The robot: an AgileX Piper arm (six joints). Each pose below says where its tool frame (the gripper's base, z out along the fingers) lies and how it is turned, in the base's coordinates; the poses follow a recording.
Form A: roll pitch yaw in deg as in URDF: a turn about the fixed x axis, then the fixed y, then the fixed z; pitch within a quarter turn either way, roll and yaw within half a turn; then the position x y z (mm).
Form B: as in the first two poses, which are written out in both.
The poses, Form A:
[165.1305 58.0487 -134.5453 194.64 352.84 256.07]
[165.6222 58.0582 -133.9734 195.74 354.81 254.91]
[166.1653 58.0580 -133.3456 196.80 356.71 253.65]
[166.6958 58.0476 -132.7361 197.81 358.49 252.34]
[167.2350 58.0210 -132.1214 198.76 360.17 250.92]
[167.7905 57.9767 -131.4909 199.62 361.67 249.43]
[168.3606 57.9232 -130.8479 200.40 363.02 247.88]
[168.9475 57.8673 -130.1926 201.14 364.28 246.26]
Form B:
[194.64 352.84 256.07 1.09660 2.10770 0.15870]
[195.74 354.81 254.91 1.09668 2.10888 0.15359]
[196.80 356.71 253.65 1.09672 2.11030 0.14799]
[197.81 358.49 252.34 1.09671 2.11182 0.14256]
[198.76 360.17 250.92 1.09663 2.11358 0.13709]
[199.62 361.67 249.43 1.09653 2.11562 0.13151]
[200.40 363.02 247.88 1.09634 2.11781 0.12578]
[201.14 364.28 246.26 1.09600 2.12001 0.11983]

